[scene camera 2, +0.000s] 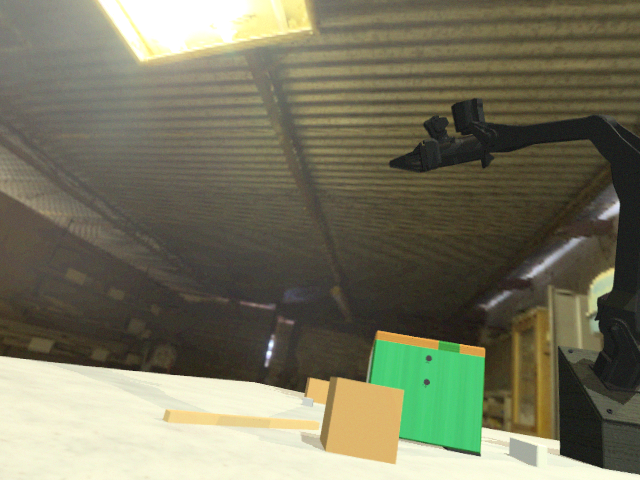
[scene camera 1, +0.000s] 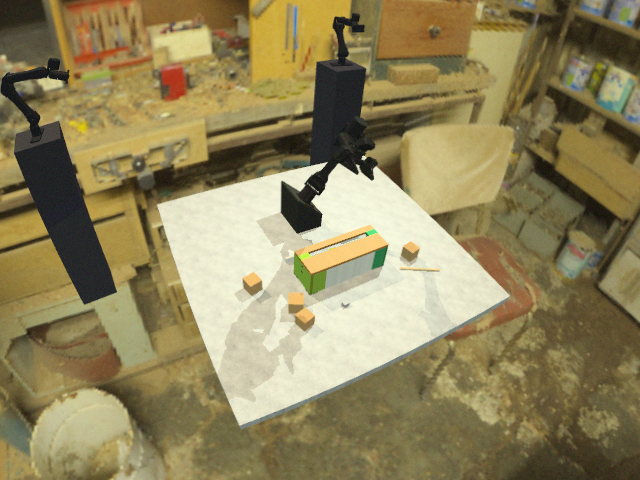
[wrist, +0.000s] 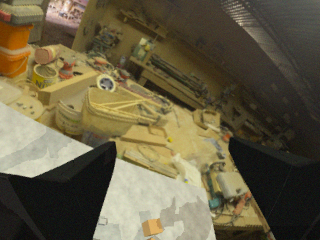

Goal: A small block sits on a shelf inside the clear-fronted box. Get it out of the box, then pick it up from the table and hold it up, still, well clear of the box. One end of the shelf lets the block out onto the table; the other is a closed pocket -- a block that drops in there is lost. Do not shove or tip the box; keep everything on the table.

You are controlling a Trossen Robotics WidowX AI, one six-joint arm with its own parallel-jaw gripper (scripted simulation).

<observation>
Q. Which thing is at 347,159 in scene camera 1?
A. My gripper.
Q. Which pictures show the box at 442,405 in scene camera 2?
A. Scene camera 2 and scene camera 1 only.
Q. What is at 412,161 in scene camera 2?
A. My gripper.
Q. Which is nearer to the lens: the box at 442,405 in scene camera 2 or the thin wooden stick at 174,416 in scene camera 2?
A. The thin wooden stick.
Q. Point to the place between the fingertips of my gripper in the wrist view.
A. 174,145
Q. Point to a box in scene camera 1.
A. At 357,252
</observation>
